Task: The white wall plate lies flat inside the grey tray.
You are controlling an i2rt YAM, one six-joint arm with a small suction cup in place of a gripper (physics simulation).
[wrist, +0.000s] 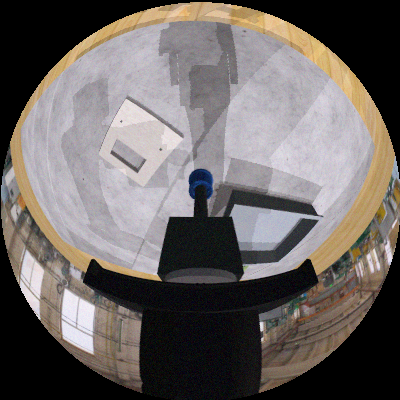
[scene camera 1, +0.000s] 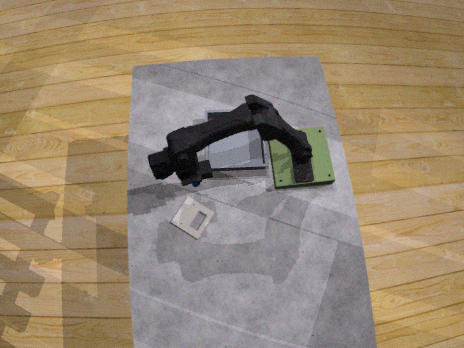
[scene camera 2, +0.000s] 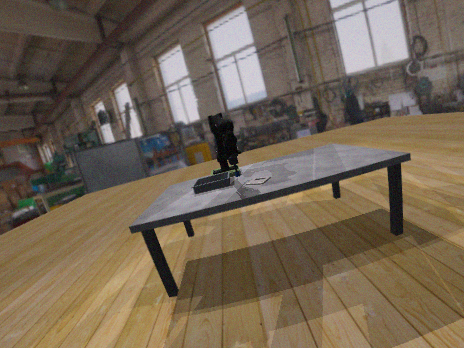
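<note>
The white wall plate (scene camera 1: 188, 219) (scene camera 2: 255, 181) (wrist: 150, 143) lies flat on the table outside the tray, turned at an angle, with a rectangular opening and small holes. The grey tray (scene camera 1: 235, 168) (scene camera 2: 212, 187) (wrist: 265, 256) stands on the table; the arm covers part of it in scene camera 1, and its inner floor shows bare in the wrist view. My blue suction cup (scene camera 1: 196, 184) (scene camera 2: 237, 173) (wrist: 200, 180) is open, with nothing on it. It hangs above the table between the plate and the tray, apart from both.
The arm's base stands on a green board (scene camera 1: 322, 157) with corner holes, right of the tray in scene camera 1. The arm (scene camera 1: 220, 131) (scene camera 2: 225, 142) reaches over the tray. The grey table (scene camera 1: 240, 310) (scene camera 2: 320, 167) has its left edge near the suction cup in scene camera 1.
</note>
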